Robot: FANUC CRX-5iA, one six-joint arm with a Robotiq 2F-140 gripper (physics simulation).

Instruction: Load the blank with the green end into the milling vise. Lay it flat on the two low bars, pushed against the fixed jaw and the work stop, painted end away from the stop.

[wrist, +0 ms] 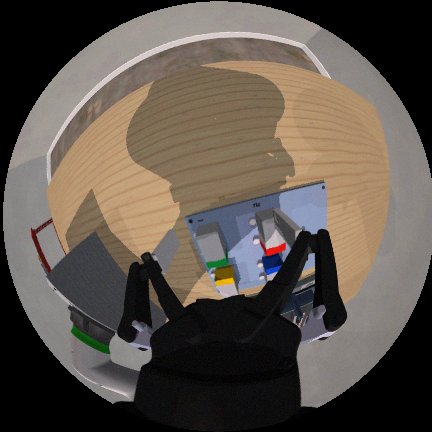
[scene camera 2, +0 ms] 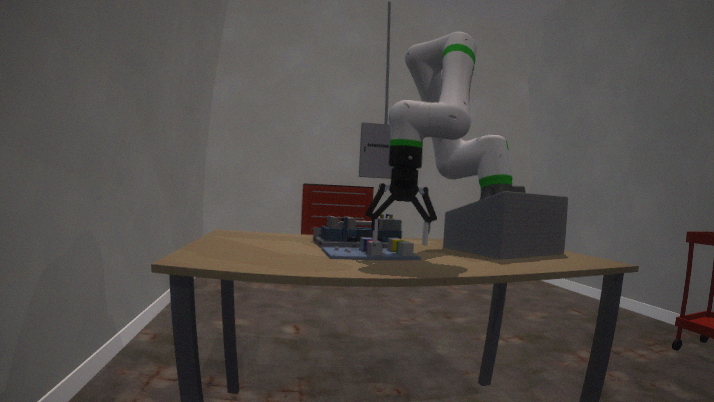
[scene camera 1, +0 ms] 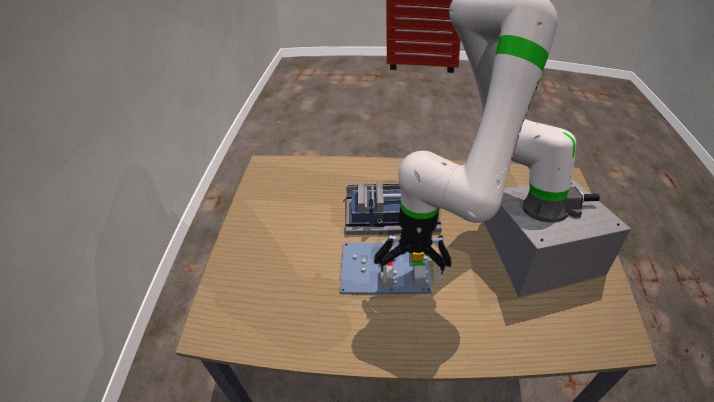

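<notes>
The green-ended blank (scene camera 1: 420, 276) (scene camera 2: 405, 248) (wrist: 211, 244) is a grey block lying on the blue plate (scene camera 1: 350, 280) (wrist: 310, 200), its green end toward the vise side. My gripper (scene camera 1: 411, 274) (scene camera 2: 400, 242) (wrist: 223, 227) is wide open and empty, pointing down above the plate. In the wrist view one finger pad is over the table beyond the plate's edge, the other beside the red-ended blank; the green-ended blank lies between them. Exact fingertip height is unclear. The milling vise (scene camera 1: 362, 215) (scene camera 2: 332, 233) stands behind the plate, partly hidden by the arm; its low bars and work stop cannot be made out.
The red-ended blank (scene camera 1: 388, 276) (wrist: 270, 235), blue-ended blank (wrist: 272, 265) and yellow-ended blank (scene camera 1: 418, 256) (wrist: 225, 275) share the plate with white pegs. The grey robot pedestal (scene camera 1: 560, 260) (scene camera 2: 530, 225) stands on the right. A red drawer cabinet (scene camera 1: 423, 35) is behind the table.
</notes>
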